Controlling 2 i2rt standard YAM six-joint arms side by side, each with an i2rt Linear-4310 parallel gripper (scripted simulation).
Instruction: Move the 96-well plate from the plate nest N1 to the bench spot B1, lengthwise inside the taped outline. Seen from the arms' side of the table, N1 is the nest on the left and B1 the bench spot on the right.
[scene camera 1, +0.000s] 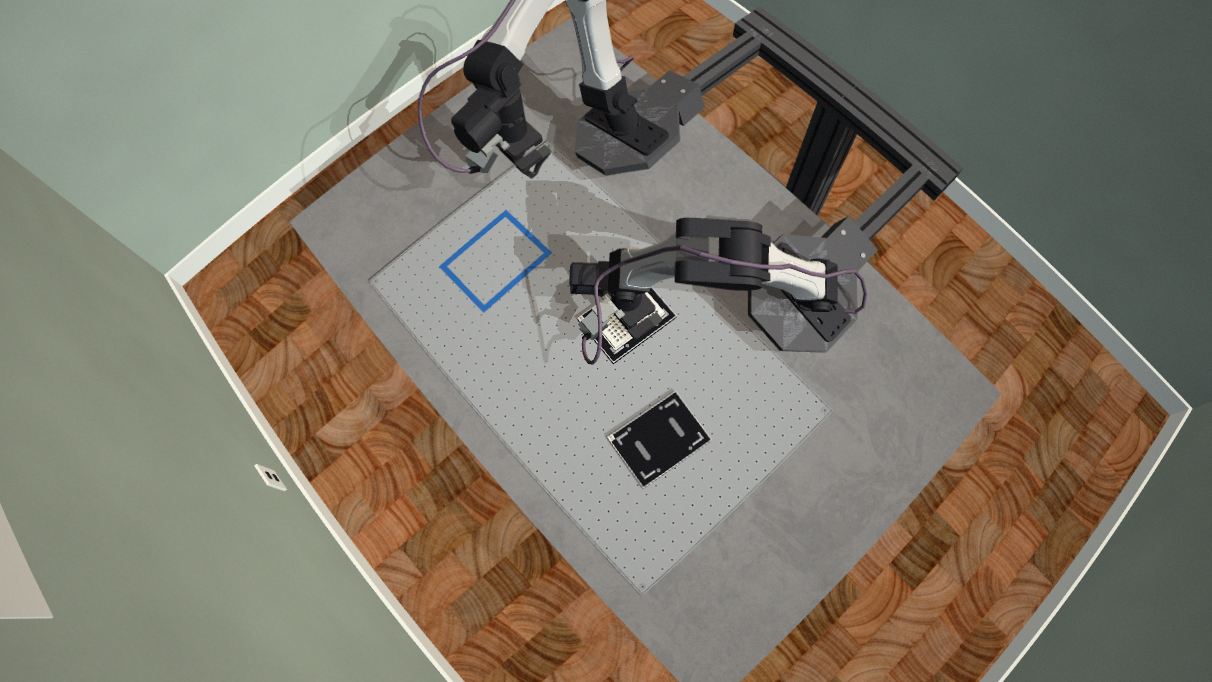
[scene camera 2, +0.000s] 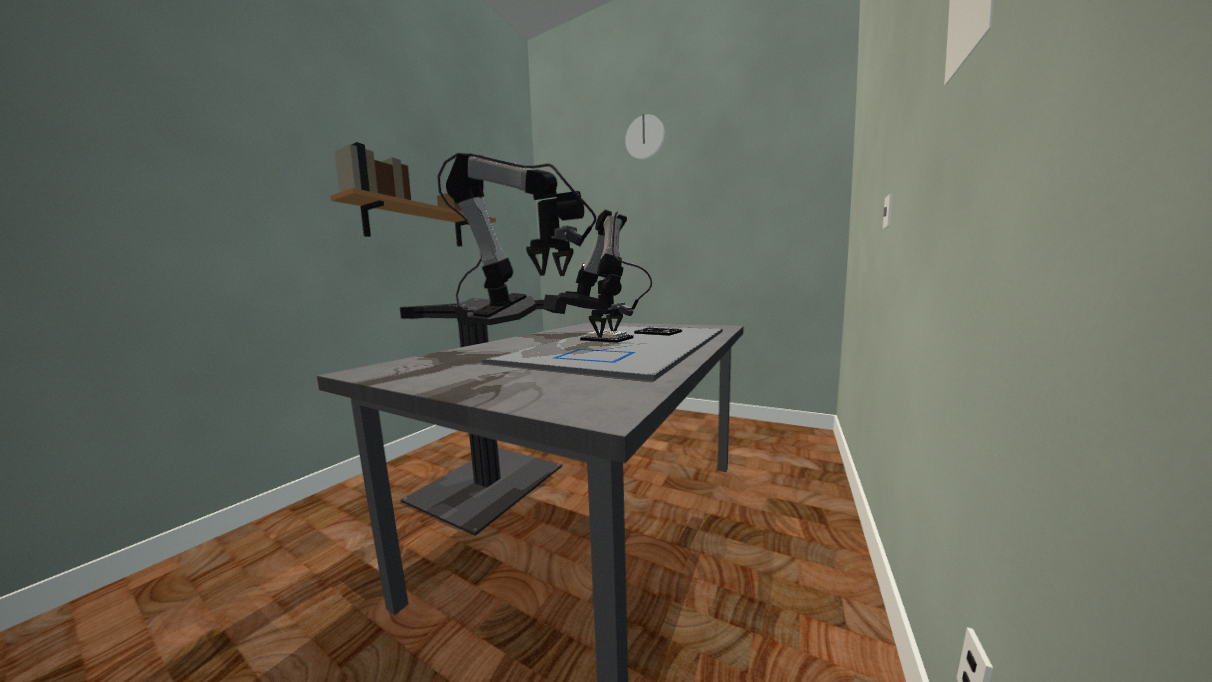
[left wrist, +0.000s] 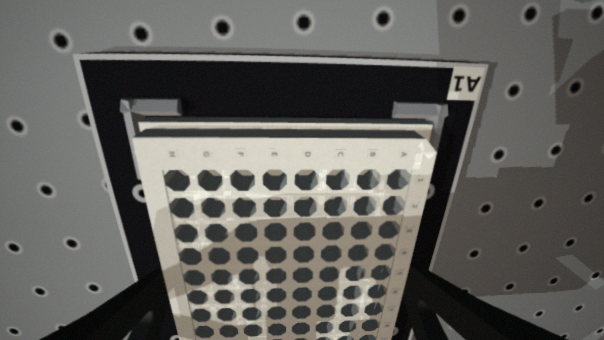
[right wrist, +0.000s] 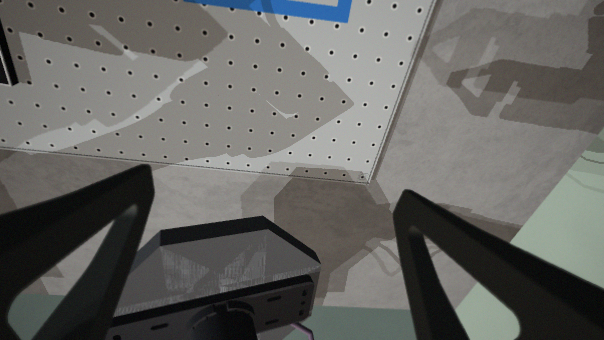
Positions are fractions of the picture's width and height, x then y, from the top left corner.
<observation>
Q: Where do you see my right gripper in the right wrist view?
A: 0.47, 0.56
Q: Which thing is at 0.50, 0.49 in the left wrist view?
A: A cream 96-well plate.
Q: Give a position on an A1 label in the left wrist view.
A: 0.77, 0.25
</observation>
